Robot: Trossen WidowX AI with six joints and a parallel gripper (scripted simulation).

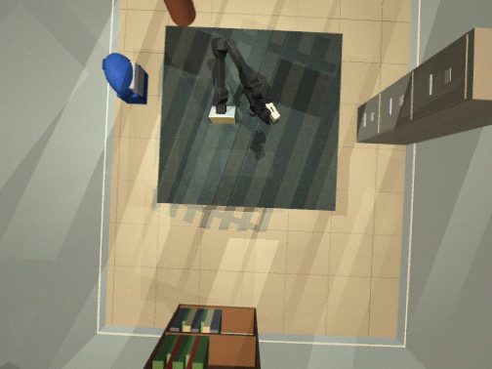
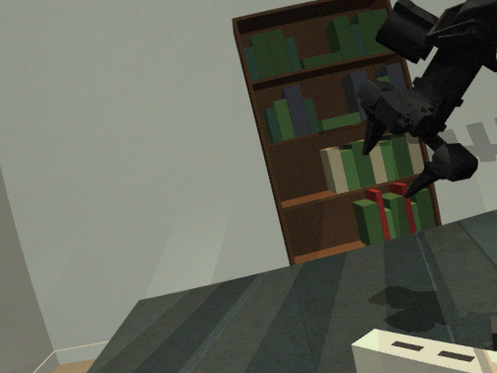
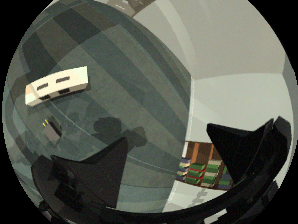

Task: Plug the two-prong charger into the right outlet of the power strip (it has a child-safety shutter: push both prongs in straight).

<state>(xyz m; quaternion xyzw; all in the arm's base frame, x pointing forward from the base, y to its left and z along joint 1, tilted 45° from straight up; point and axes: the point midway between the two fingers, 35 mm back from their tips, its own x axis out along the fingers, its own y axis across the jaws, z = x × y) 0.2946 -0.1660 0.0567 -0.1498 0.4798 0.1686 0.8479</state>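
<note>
My gripper tip is now 220 mm above the dark charger, 160 mm to the right of it and 70 mm past it.
</note>
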